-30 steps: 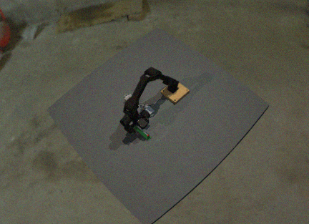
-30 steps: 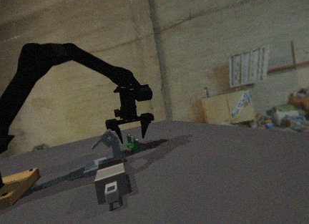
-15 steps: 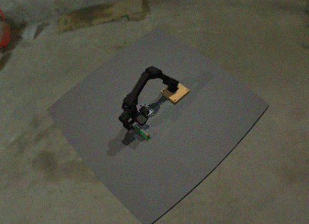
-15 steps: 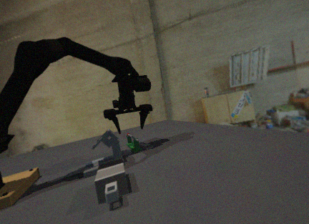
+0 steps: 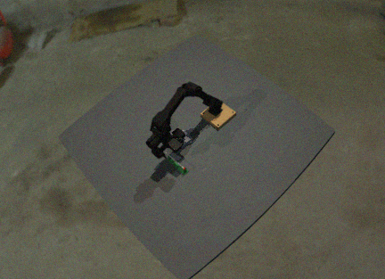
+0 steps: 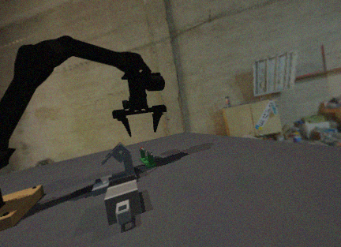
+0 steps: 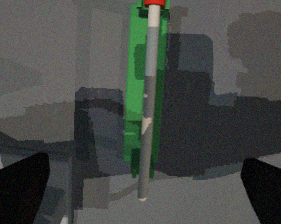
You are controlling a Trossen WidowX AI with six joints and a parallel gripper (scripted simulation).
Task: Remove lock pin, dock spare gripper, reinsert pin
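Right now the spare gripper is 120 mm behind my gripper tip, 230 mm to the right of it and 90 mm below it. From my gripper tip the other things lie so: mount (110 mm behind, 80 mm to the right, 60 mm below).
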